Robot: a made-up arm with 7 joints.
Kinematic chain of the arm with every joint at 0, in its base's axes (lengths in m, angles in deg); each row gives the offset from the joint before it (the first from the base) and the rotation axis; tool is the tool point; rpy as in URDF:
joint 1: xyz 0 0 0 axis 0.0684 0.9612 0.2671
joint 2: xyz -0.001 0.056 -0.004 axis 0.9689 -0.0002 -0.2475
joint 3: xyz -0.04 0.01 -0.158 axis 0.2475 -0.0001 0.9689
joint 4: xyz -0.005 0 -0.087 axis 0.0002 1 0
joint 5: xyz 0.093 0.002 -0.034 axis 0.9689 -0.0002 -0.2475
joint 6: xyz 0.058 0 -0.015 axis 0.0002 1 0
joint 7: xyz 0.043 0 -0.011 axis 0.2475 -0.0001 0.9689
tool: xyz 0 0 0 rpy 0 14.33 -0.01
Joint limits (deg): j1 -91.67..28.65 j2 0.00..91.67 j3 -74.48..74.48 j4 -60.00..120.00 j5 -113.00..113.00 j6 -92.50..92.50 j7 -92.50..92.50
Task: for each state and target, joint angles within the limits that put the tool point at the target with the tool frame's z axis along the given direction. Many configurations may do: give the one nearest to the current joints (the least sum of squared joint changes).
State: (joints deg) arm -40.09 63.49 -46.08 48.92 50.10 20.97 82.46
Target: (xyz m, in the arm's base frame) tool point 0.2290 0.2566 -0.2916 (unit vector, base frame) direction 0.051 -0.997 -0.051
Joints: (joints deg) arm -26.28 49.65 -38.55 37.17 26.67 1.80 82.46
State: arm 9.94 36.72 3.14 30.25 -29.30 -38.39 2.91
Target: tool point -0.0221 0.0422 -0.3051 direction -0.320 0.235 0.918
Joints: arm 28.44 0.43 -16.05 5.79 -13.77 -66.43 2.91
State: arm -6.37 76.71 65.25 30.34 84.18 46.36 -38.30
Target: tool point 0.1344 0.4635 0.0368 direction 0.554 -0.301 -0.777
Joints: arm -3.95 84.43 39.97 46.45 77.40 -5.70 -38.30
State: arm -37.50 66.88 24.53 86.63 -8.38 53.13 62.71
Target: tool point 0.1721 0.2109 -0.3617 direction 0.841 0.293 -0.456
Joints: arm -46.04 26.32 18.43 107.11 6.89 47.77 62.71
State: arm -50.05 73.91 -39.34 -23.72 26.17 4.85 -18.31
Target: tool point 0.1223 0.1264 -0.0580 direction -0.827 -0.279 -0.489
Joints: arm -17.02 91.21 -34.63 -60.00 57.53 5.52 -18.31
